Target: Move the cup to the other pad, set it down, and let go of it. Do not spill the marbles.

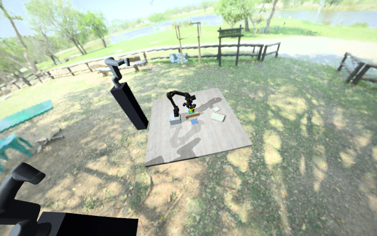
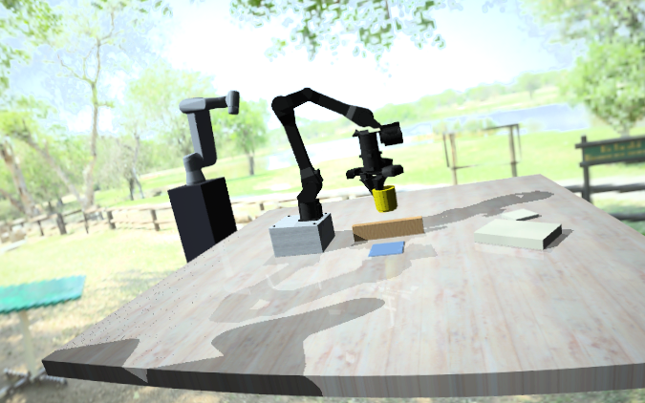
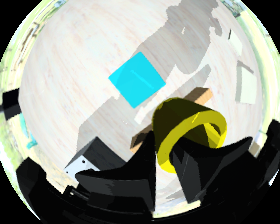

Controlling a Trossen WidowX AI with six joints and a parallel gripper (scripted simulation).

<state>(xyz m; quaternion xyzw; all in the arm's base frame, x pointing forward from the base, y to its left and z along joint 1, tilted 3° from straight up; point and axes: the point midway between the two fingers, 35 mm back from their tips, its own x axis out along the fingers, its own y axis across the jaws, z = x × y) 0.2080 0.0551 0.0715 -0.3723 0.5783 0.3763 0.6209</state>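
The cyan pad lies 12 cm below my gripper tip, 7 cm to the left of it and 1 cm ahead of it. The rest, counted from my gripper tip: yellow cup (2 cm ahead, 1 cm to the right); low wooden bar (10 cm below, 4 cm to the right, 2 cm ahead); light blue pad (15 cm to the right, 12 cm below, 4 cm ahead).
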